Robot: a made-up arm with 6 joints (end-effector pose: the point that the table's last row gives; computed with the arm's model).
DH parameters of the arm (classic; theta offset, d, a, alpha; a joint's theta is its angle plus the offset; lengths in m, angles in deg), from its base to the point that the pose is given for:
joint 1: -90 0.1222 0.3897 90
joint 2: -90 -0.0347 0.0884 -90
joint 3: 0 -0.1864 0.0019 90
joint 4: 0 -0.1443 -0.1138 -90
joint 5: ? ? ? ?
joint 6: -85.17 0.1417 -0.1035 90
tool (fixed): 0 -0.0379 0 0
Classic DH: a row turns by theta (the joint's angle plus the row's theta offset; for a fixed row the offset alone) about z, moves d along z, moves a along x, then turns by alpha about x.
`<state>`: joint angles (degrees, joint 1 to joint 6).
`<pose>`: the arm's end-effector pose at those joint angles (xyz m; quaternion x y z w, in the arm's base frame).
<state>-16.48 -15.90 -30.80 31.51 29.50 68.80</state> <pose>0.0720 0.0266 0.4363 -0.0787 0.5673 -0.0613 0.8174</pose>
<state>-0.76 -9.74 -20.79 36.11 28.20 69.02</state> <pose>0.0136 0.1028 0.3703 -0.2315 0.4913 -0.0179 0.8395</pose>
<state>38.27 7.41 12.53 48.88 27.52 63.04</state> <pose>-0.1873 0.0714 0.0729 -0.4665 0.0182 0.1139 0.8770</pose>
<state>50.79 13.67 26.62 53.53 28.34 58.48</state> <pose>-0.1853 0.0043 -0.0597 -0.4521 -0.2127 0.1648 0.8504</pose>
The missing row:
joint 5: 4.83 0 -0.2766 180
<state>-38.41 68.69 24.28 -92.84 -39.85 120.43</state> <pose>0.0754 -0.4506 0.4028 0.1479 0.9398 0.1591 0.2640</pose>
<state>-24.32 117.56 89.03 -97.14 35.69 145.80</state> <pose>-0.2013 -0.3226 0.4112 -0.4606 0.8102 0.2249 0.2843</pose>
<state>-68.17 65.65 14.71 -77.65 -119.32 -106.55</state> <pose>-0.0739 -0.3292 -0.0418 0.1132 0.0075 -0.4423 0.8897</pose>
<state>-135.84 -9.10 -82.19 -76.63 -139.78 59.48</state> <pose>-0.1623 -0.1375 -0.3428 0.5231 -0.0839 0.7978 0.2878</pose>
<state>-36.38 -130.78 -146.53 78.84 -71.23 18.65</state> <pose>-0.5869 -0.2773 0.6728 -0.5335 0.1854 0.5960 0.5707</pose>
